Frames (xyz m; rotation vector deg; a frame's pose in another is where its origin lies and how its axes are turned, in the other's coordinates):
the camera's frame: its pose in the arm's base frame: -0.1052 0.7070 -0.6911 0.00 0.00 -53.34
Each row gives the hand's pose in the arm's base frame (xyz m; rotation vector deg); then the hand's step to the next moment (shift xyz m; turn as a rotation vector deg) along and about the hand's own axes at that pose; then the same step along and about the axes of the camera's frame.
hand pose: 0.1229 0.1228 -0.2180 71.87 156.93 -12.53
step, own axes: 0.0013 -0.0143 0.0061 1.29 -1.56 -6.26
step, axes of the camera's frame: 0.0007 -0.0147 -0.0051 -2.26 -1.22 6.06
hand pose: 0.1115 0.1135 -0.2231 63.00 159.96 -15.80
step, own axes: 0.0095 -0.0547 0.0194 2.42 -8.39 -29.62
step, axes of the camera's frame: 0.0039 -0.0570 -0.0140 -6.98 -6.09 29.46
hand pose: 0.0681 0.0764 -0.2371 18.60 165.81 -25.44
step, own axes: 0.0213 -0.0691 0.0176 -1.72 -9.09 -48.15
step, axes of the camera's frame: 0.0323 -0.0670 -0.0025 -10.01 -2.76 47.92
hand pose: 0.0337 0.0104 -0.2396 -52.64 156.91 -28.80
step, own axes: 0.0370 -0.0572 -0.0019 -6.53 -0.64 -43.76
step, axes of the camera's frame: 0.0531 -0.0376 0.0203 -16.26 2.52 41.08
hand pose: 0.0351 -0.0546 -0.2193 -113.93 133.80 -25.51
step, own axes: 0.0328 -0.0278 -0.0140 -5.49 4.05 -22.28
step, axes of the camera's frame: 0.0372 -0.0054 0.0252 -12.73 -0.17 19.52
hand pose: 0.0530 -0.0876 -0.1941 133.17 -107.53 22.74
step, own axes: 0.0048 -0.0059 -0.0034 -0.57 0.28 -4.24
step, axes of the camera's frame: 0.0056 0.0036 0.0050 -1.81 0.22 3.88
